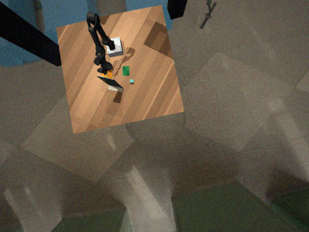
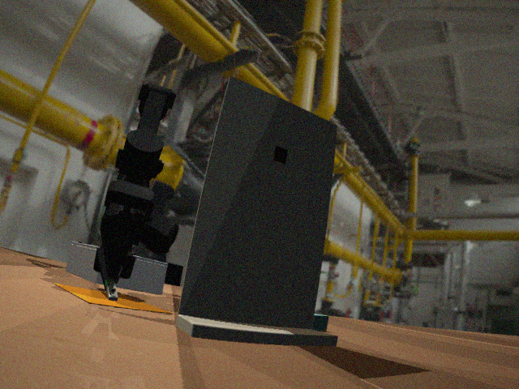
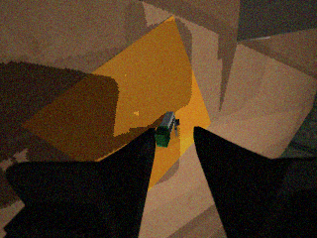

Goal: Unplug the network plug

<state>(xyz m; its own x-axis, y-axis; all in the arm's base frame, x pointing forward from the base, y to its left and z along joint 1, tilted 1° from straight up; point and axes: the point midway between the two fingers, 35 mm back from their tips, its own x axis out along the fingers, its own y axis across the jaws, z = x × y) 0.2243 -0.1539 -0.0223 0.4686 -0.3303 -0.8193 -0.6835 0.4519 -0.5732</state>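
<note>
My gripper tip is right at the network plug. Round my gripper tip: orange marked square (20 mm below, 10 mm to the left); teal cube (260 mm to the left, 170 mm ahead, 10 mm below); upright panel (180 mm ahead, 110 mm above, 70 mm to the left).
</note>
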